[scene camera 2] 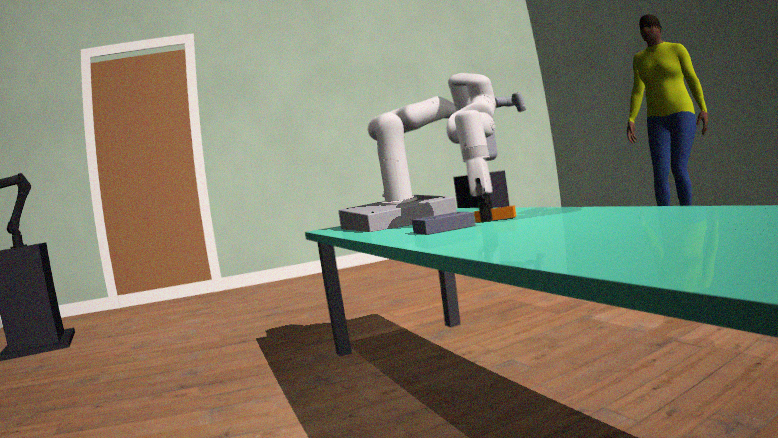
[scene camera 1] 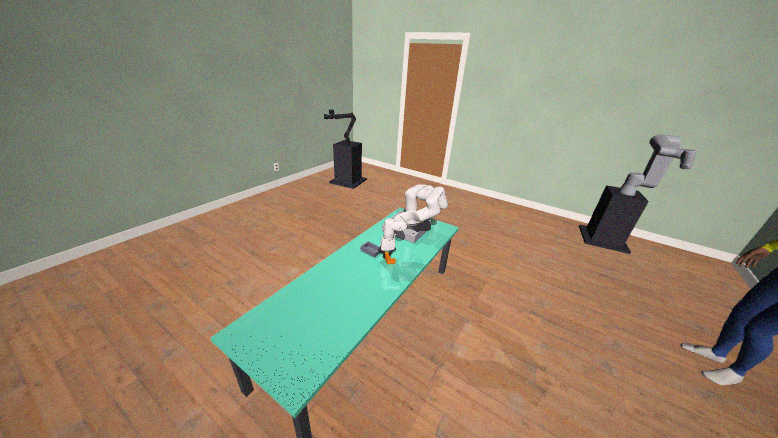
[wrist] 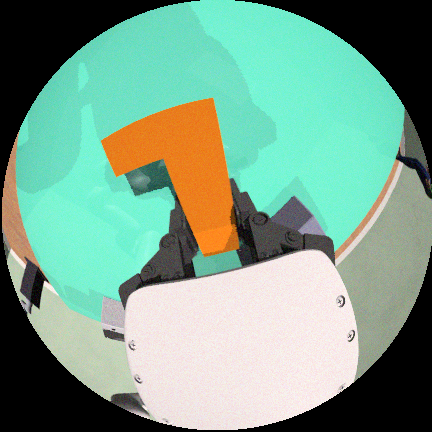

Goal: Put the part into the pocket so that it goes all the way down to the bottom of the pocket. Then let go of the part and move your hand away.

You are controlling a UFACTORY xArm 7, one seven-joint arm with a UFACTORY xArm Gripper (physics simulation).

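Frame: origin at the arm's base, x ahead, y left, z up, level; metres.
Where they show: gripper, fingertip midpoint: (scene camera 2: 488, 220) (scene camera 1: 386, 257) (wrist: 207, 198); arm's base, link origin: (scene camera 2: 399, 201) (scene camera 1: 411, 222).
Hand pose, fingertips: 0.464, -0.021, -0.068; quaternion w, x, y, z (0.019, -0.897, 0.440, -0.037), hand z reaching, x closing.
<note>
Things, the pixels of their top centre, and the offset from my fingertips, as dx, dy, dz. Level surfaces: height alone.
- orange L-shaped part, top centre: (wrist: 182, 207) (scene camera 2: 494, 207) (scene camera 1: 389, 255) +0.006, +0.025, +0.032
- grey block with the pocket, top centre: (wrist: 302, 261) (scene camera 2: 442, 215) (scene camera 1: 371, 247) -0.025, -0.137, +0.035
- green table, surface height: dz -0.001
The orange L-shaped part (scene camera 1: 390, 261) (scene camera 2: 503, 212) (wrist: 192, 140) is at table level or very slightly above it; I cannot tell which. My gripper (scene camera 1: 386, 254) (scene camera 2: 485, 214) (wrist: 207, 198) points down and is shut on the part's long leg, with one black finger on each side in the wrist view. The short leg points left there, away from the fingers. The grey block with the pocket (scene camera 1: 375, 254) (scene camera 2: 443, 224) (wrist: 295, 215) sits on the table beside the gripper, apart from the part. In the wrist view a corner of it shows past the right finger, and its pocket is hidden.
The arm's grey base (scene camera 1: 412, 235) (scene camera 2: 370, 219) (wrist: 113, 312) stands on the green table (scene camera 1: 315, 304) (scene camera 2: 626, 239) (wrist: 320, 100), near the block. A person (scene camera 1: 748, 326) (scene camera 2: 666, 81) stands off to the side. Two other arms stand on dark pedestals (scene camera 1: 347, 163) (scene camera 1: 615, 217) on the floor.
</note>
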